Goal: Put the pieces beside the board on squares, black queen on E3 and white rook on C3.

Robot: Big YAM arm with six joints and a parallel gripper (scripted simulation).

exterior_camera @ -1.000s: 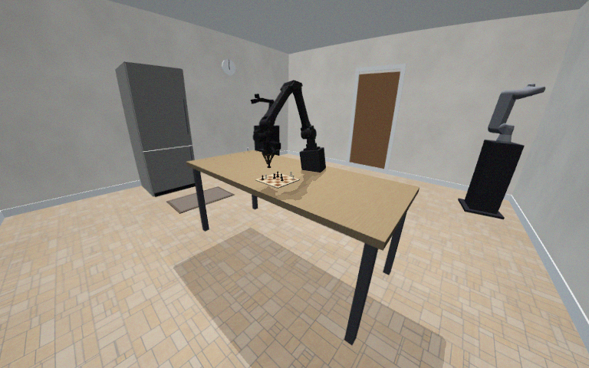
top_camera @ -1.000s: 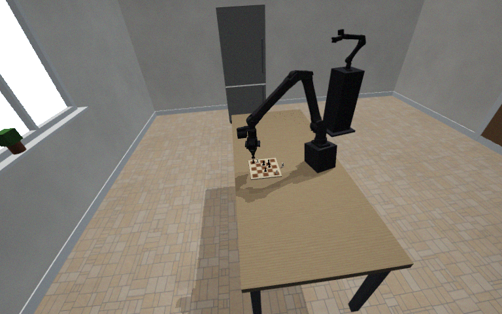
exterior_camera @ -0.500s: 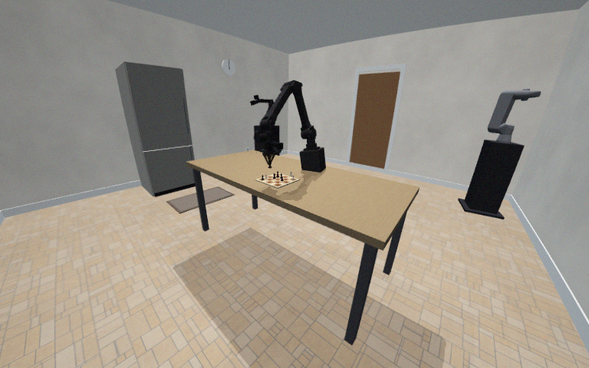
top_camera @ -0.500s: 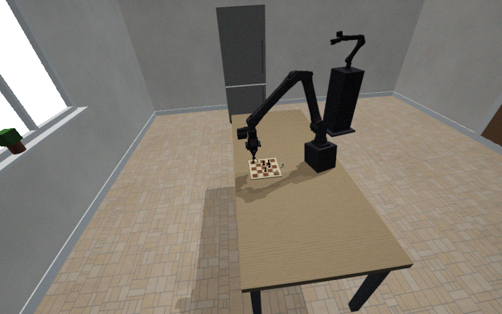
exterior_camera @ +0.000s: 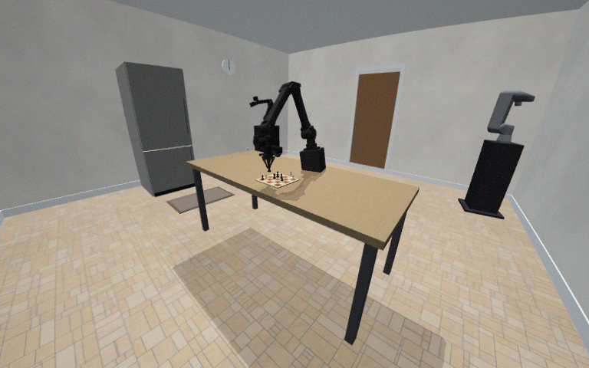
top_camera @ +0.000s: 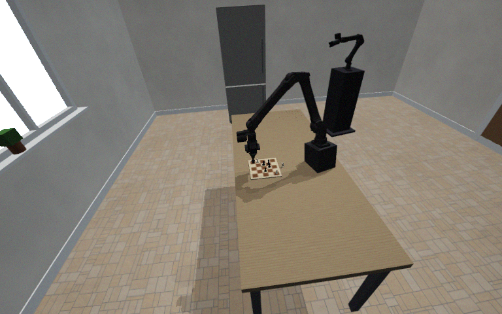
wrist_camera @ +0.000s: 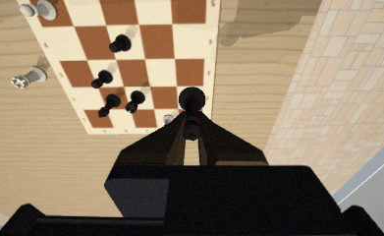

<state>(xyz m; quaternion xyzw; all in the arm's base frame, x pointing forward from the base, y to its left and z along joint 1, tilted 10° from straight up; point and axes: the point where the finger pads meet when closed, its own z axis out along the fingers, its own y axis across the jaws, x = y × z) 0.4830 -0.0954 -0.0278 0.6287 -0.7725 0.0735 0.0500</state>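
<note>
The chessboard lies 11 cm below my hand, 8 cm behind it and 2 cm to the left of it. Also, from my hand: black queen: 1 cm to the left.
</note>
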